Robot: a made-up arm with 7 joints.
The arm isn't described. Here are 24 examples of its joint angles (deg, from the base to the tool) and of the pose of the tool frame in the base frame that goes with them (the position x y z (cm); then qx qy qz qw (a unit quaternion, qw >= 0)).
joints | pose
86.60 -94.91 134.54 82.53 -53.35 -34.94 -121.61 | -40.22 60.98 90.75 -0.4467 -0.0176 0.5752 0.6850
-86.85 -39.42 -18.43 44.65 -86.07 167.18 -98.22 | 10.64 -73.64 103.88 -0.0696 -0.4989 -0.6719 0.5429
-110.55 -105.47 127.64 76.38 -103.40 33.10 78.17 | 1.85 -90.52 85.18 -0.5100 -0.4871 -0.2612 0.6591
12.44 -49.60 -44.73 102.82 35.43 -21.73 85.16 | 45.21 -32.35 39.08 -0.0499 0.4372 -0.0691 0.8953
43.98 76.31 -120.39 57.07 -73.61 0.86 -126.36 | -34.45 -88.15 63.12 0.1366 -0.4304 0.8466 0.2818
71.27 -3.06 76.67 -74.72 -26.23 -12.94 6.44 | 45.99 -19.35 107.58 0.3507 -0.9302 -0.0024 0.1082
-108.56 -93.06 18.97 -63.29 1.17 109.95 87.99 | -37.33 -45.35 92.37 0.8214 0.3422 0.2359 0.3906
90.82 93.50 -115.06 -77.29 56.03 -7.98 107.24 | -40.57 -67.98 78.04 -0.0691 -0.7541 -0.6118 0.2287
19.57 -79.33 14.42 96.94 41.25 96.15 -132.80 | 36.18 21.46 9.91 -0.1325 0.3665 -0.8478 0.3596
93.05 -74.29 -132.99 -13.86 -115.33 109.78 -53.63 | -0.77 87.13 50.60 0.1568 -0.8775 0.3738 0.2564
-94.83 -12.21 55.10 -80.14 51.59 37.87 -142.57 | -38.46 13.70 118.75 0.5655 -0.7197 -0.0407 0.4008
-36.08 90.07 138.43 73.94 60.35 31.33 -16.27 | -13.00 61.21 13.18 -0.1472 0.1590 -0.9477 0.2344
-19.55 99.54 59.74 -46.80 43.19 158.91 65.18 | -73.48 1.99 44.65 -0.9396 0.0254 0.0923 0.3287
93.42 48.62 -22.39 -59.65 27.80 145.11 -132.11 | -6.03 -67.18 75.04 -0.4862 -0.0336 -0.4124 0.7697
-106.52 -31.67 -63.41 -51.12 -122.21 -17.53 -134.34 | 38.29 -41.59 113.54 0.2696 0.4552 -0.3188 0.7865
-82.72 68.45 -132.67 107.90 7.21 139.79 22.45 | -36.93 40.86 37.69 0.4401 -0.6203 0.6270 0.1685
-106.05 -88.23 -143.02 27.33 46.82 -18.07 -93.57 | -49.79 -74.32 89.93 0.3819 0.0709 0.2463 0.8879
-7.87 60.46 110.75 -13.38 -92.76 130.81 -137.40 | -77.76 -16.95 90.89 -0.7787 0.3974 -0.4316 0.2223
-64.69 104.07 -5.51 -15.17 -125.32 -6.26 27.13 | -16.46 81.11 14.29 0.3796 0.0631 0.9167 0.1081
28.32 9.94 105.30 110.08 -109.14 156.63 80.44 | -57.64 17.92 94.50 -0.6388 0.3277 -0.2025 0.6660
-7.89 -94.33 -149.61 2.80 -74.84 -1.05 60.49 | 94.43 -11.98 38.76 0.6545 -0.4802 -0.1088 0.5738
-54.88 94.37 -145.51 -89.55 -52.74 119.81 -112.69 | -1.24 26.84 97.97 0.9180 0.2531 -0.1249 0.2787
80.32 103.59 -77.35 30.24 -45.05 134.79 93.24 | -8.33 -89.31 45.27 0.4564 0.4494 0.7612 0.1012
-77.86 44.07 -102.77 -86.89 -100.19 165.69 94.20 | 31.40 0.02 94.73 0.0604 0.8006 0.5959 0.0161
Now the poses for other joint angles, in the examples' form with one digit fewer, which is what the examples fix.
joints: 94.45 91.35 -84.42 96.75 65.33 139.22 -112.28
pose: 48.5 -25.3 62.3 -0.495 -0.524 0.338 0.605
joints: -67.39 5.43 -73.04 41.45 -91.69 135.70 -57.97
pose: -6.5 -25.3 144.3 0.219 0.683 0.696 0.023
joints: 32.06 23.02 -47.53 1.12 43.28 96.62 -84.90
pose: -25.4 -26.4 141.7 0.957 0.048 0.166 0.235
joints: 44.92 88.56 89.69 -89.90 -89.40 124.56 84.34
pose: 13.0 -42.5 41.5 -0.328 -0.057 0.942 0.045
